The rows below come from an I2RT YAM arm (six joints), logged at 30 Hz.
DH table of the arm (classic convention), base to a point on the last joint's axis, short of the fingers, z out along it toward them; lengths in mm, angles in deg. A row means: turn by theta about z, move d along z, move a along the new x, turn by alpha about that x. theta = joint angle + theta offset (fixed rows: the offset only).
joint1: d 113.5  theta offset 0  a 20  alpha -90
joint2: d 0  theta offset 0  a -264  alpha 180
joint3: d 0  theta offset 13.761  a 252.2  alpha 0
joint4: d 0  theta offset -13.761  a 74  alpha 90
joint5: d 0  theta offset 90  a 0  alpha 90
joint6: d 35.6  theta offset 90  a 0  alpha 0
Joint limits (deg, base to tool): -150..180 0..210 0..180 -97..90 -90..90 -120..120
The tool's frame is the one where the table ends.
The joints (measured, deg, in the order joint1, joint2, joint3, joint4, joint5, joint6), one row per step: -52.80, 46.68, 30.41, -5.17, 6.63, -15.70; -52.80, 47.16, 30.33, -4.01, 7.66, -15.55; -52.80, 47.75, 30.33, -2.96, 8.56, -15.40; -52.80, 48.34, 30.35, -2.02, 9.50, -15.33; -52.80, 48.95, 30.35, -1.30, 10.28, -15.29; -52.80, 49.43, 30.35, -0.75, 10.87, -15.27; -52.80, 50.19, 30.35, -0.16, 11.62, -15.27; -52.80, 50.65, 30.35, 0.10, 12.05, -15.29; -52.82, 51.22, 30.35, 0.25, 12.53, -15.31; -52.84, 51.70, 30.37, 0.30, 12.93, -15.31; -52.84, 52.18, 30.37, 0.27, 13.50, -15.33; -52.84, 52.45, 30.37, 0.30, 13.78, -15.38; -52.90, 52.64, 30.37, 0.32, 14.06, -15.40; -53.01, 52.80, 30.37, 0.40, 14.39, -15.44; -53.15, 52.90, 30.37, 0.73, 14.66, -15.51
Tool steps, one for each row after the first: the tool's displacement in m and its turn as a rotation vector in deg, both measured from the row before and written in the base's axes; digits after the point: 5 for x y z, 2 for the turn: 0.00060, -0.00184, 0.00015, -0.63, -0.19, -1.01; 0.00082, -0.00200, 0.00009, -0.49, -0.15, -0.89; 0.00075, -0.00195, 0.00001, -0.46, -0.02, -0.91; 0.00076, -0.00179, -0.00059, -0.23, 0.11, -0.75; 0.00060, -0.00139, -0.00051, -0.17, 0.10, -0.56; 0.00093, -0.00199, -0.00134, -0.02, 0.31, -0.71; 0.00053, -0.00114, -0.00100, 0.06, 0.26, -0.40; 0.00056, -0.00134, -0.00156, 0.23, 0.40, -0.46; 0.00044, -0.00110, -0.00134, 0.24, 0.36, -0.39; 0.00035, -0.00103, -0.00160, 0.27, 0.49, -0.52; 0.00023, -0.00059, -0.00082, 0.11, 0.27, -0.24; -0.00007, -0.00056, -0.00058, 0.07, 0.20, -0.31; -0.00026, -0.00065, -0.00037, -0.02, 0.18, -0.40; -0.00030, -0.00073, 0.00026, -0.27, 0.00, -0.37
